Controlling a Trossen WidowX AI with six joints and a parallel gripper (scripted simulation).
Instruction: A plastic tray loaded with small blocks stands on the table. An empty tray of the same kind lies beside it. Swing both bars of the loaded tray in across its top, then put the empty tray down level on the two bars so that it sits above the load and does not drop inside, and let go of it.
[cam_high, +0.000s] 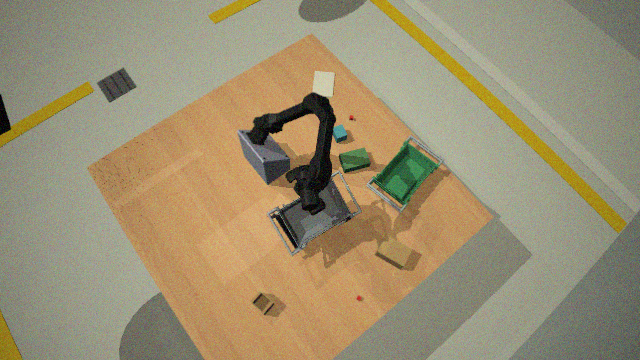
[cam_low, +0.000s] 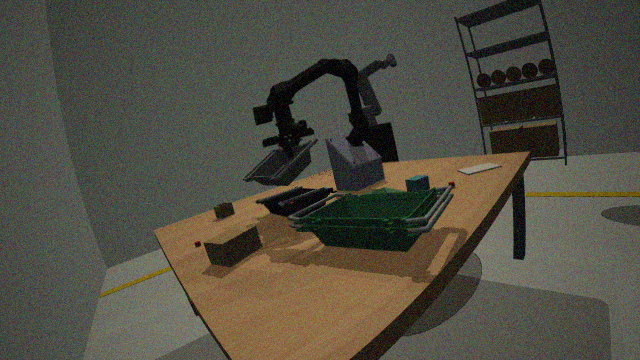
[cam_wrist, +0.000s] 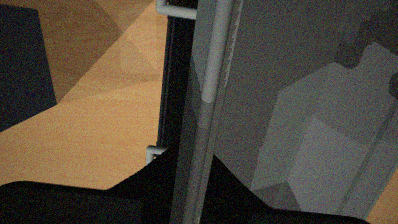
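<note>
My gripper tip is 70 mm short of the grey plastic tray. Also, from my gripper tip: teal cube 240 mm behind, 330 mm to the left, 150 mm below; small brown box 230 mm ahead, 340 mm to the right, 160 mm below; green block 90 mm behind, 320 mm to the left, 160 mm below.
</note>
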